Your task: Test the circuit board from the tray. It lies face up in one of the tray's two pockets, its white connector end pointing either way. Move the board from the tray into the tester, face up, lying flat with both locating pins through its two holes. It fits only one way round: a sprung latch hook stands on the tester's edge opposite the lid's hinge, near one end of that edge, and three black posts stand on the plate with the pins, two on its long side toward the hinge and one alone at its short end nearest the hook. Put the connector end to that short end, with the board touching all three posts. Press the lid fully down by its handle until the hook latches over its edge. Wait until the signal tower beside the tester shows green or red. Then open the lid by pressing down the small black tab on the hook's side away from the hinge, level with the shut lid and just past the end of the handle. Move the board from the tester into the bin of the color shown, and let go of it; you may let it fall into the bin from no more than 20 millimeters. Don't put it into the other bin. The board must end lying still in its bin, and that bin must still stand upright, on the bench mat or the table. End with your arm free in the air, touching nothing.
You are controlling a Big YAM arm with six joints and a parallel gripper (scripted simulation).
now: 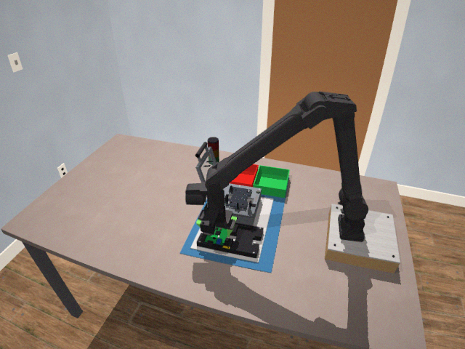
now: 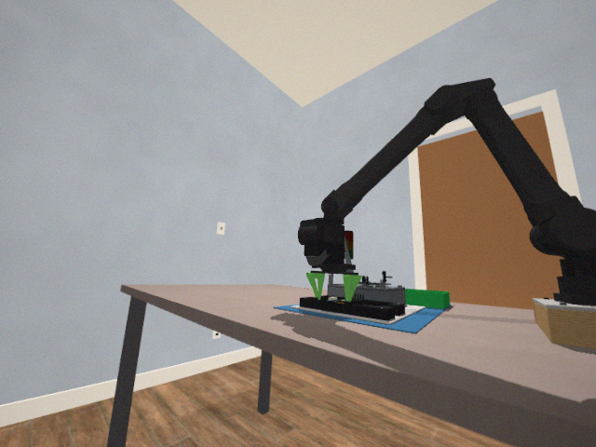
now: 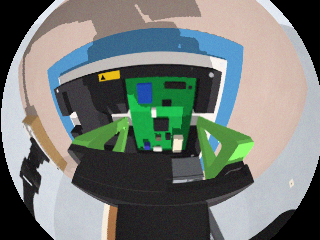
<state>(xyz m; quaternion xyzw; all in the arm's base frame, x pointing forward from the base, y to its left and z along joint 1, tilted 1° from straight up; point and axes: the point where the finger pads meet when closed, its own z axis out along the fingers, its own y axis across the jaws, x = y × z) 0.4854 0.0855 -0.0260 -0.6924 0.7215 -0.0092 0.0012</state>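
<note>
My gripper is now 1 cm above the green circuit board. From my hand the other things lie so: red bin: 37 cm to the right, 1 cm below, 1 cm behind; then tester plate: 16 cm to the right, 5 cm above, 4 cm behind; then tester lid: 17 cm to the right, 16 cm above, 8 cm ahead.
</note>
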